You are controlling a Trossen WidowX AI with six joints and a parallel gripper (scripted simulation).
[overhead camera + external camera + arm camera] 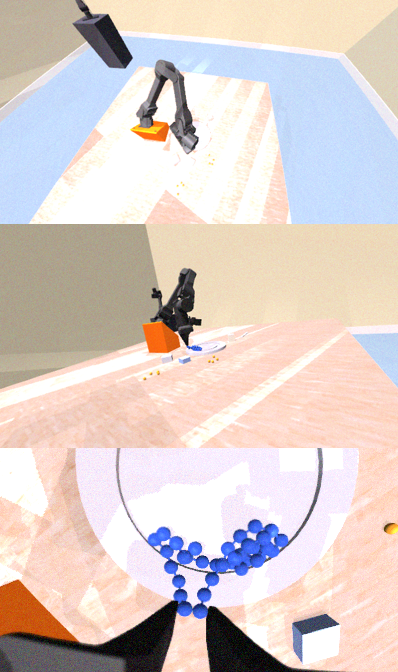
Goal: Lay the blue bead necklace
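Right now my gripper tip is 70 mm short of the round white bead board, 60 mm to the right of it and 30 mm above it. From my gripper tip the other things lie so: white block (40 mm behind, 110 mm to the right, 30 mm below); then light blue cube (60 mm ahead, 110 mm to the right, 30 mm below); then beige cube (150 mm ahead, 190 mm to the left, 20 mm below).
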